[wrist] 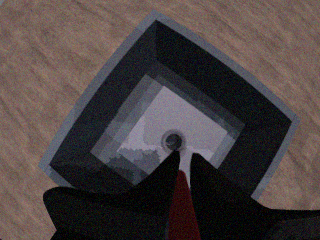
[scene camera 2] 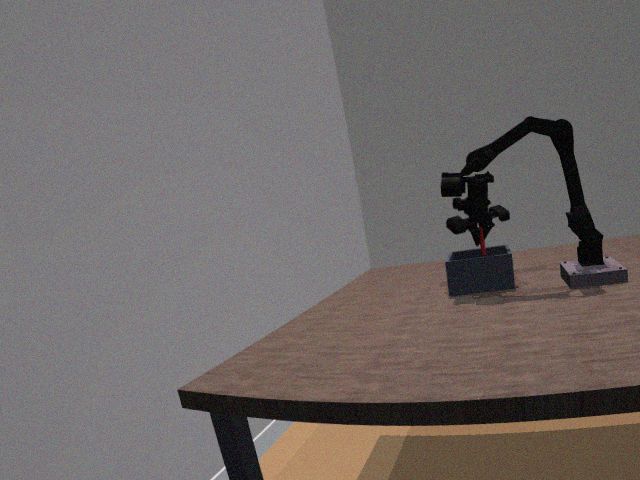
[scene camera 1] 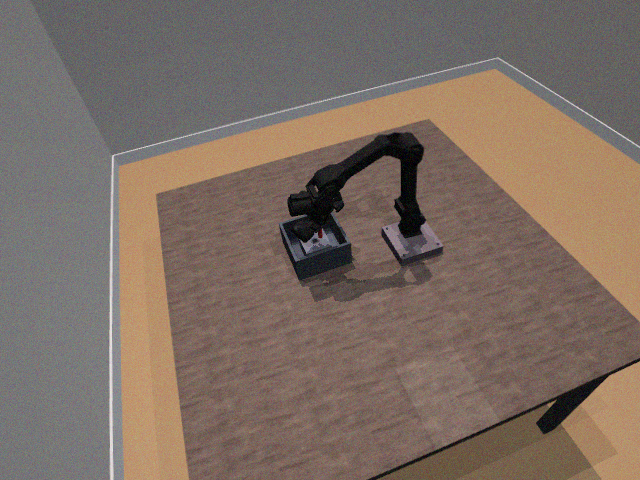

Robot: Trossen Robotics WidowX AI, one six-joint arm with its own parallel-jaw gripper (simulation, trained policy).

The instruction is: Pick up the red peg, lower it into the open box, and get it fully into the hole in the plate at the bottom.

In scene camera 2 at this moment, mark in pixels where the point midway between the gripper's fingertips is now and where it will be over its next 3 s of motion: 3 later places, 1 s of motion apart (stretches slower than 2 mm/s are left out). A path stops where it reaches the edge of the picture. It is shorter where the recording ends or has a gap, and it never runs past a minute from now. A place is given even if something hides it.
My gripper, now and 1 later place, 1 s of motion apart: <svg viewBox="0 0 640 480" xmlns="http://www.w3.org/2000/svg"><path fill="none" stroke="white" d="M478 245L467 258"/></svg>
